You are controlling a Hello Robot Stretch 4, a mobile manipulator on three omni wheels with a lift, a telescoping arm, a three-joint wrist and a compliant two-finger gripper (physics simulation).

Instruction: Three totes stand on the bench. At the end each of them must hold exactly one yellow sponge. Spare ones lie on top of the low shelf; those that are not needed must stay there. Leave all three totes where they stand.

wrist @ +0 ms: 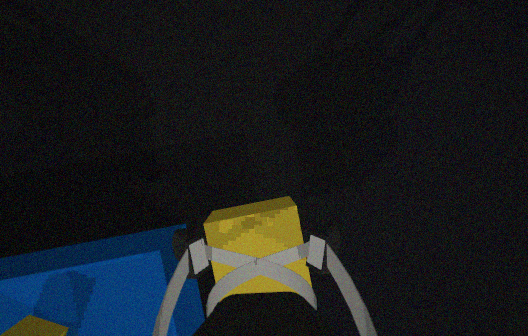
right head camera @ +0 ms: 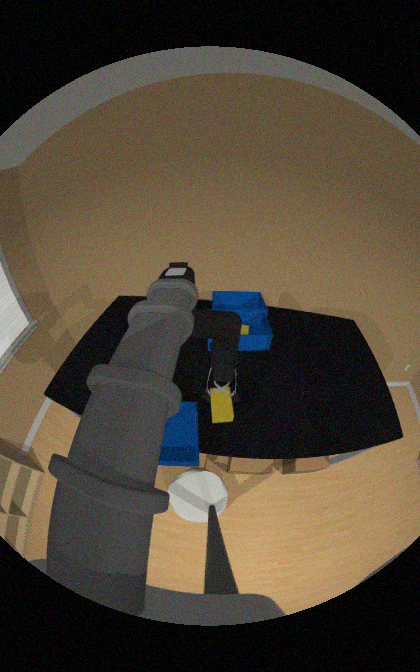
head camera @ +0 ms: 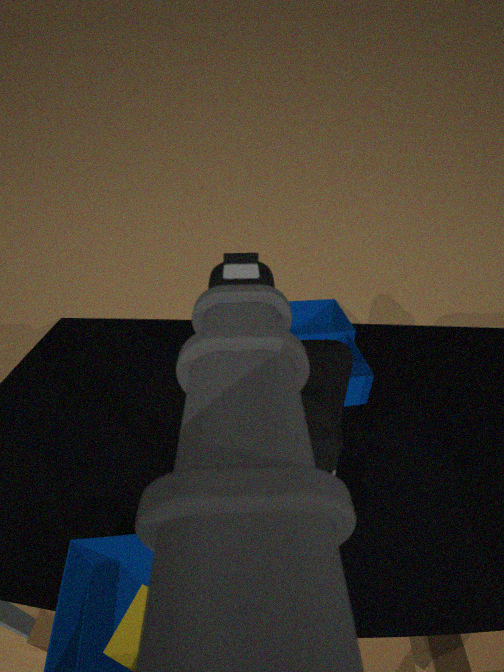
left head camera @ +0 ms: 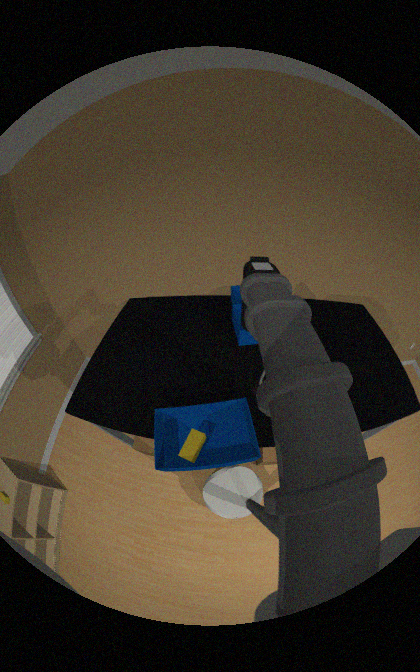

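Pixels of known places: gripper, fingertip midpoint: [wrist: 256, 234] [right head camera: 219, 400]; robot's base at its link origin: [right head camera: 198, 494] [left head camera: 231, 490].
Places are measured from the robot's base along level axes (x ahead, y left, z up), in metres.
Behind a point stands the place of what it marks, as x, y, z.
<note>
My gripper [right head camera: 222, 391] [wrist: 256, 234] {0.365, -0.088, 0.988} is shut on a yellow sponge [right head camera: 222, 406] {0.323, -0.096, 1.031} [wrist: 255, 230] {0.379, -0.087, 1.032}, held above the black bench [head camera: 81, 434] {0.617, 0.409, 0.886} [left head camera: 165, 350] {0.659, 0.327, 0.887} [right head camera: 310, 390] {0.460, -0.489, 0.886}, right of the front blue tote [head camera: 73, 575] {0.274, 0.279, 0.956} [left head camera: 225, 412] {0.343, 0.055, 0.890} [right head camera: 181, 425] {0.299, 0.041, 0.890} [wrist: 125, 270] {0.309, 0.058, 0.889}. That tote holds one yellow sponge [head camera: 130, 629] {0.205, 0.172, 0.951} [left head camera: 193, 445] {0.208, 0.157, 0.951} [wrist: 37, 327] {0.260, 0.148, 0.904}. Two more totes stand close together at the back. The nearer one [head camera: 358, 389] {0.695, -0.288, 0.944} [right head camera: 255, 342] {0.692, -0.247, 0.937} holds a sponge [right head camera: 244, 330] {0.776, -0.200, 0.934}. In the farther one [head camera: 314, 314] {1.091, -0.249, 0.931} [right head camera: 236, 301] {1.085, -0.176, 0.909} no sponge shows; its floor is partly hidden.
The low shelf [left head camera: 10, 482] {-0.393, 1.591, 0.582} stands at the far left, with a yellow sponge [left head camera: 4, 497] on top, cut by the view edge. A round white object [left head camera: 232, 480] {0.087, 0.003, 0.187} [right head camera: 200, 482] {0.101, -0.014, 0.187} is at the bench's front edge. My arm [head camera: 244, 586] {0.131, 0.000, 1.412} [left head camera: 325, 475] {0.091, 0.012, 1.412} [right head camera: 105, 475] {0.089, -0.011, 1.412} hides part of the bench.
</note>
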